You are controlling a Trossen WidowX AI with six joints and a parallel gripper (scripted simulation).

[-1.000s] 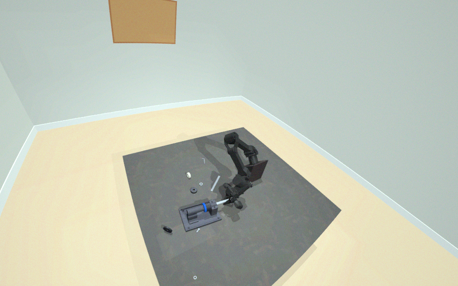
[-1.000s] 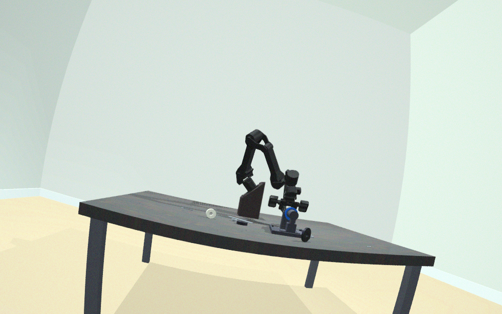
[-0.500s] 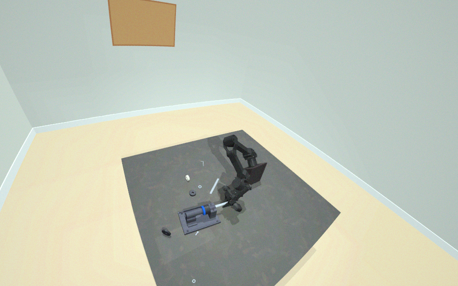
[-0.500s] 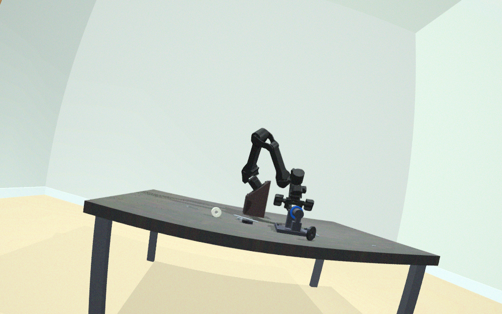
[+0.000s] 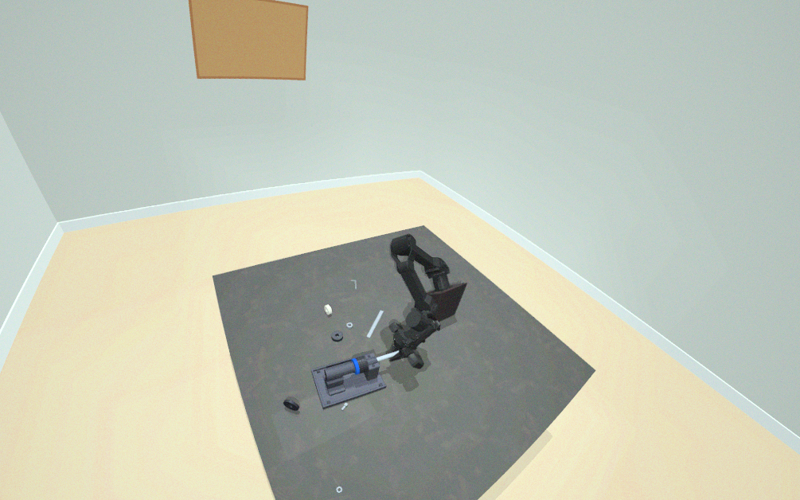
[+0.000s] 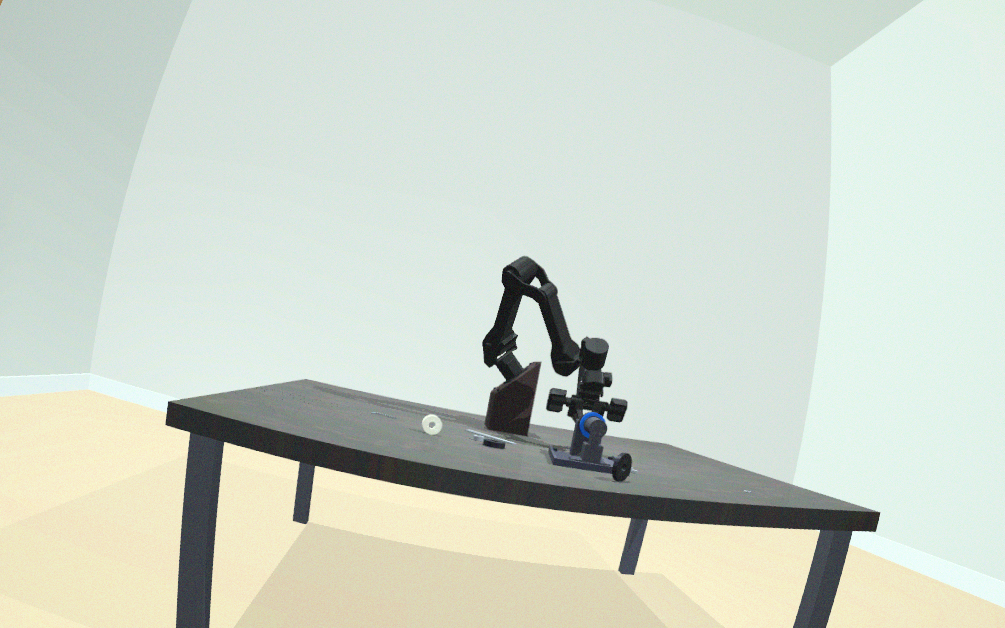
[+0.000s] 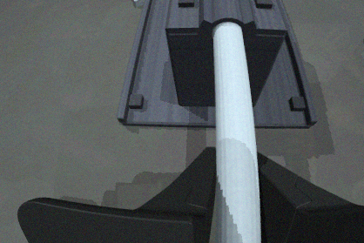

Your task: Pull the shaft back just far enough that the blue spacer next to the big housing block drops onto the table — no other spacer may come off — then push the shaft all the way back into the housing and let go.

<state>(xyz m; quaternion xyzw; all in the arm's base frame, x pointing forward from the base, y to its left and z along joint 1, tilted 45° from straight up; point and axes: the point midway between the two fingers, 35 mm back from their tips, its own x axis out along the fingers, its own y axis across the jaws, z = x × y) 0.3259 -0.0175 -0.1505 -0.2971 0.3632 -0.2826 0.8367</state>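
Now: the shaft 5 cm ahead of my gripper tip, 1 cm to the right of it and 2 cm above it. The rest, counted from my gripper tip: blue spacer (13 cm ahead, 3 cm to the right, 2 cm above); white ring (4 cm ahead, 35 cm to the right, 3 cm below); bolt (21 cm ahead, 4 cm to the left, 5 cm below).
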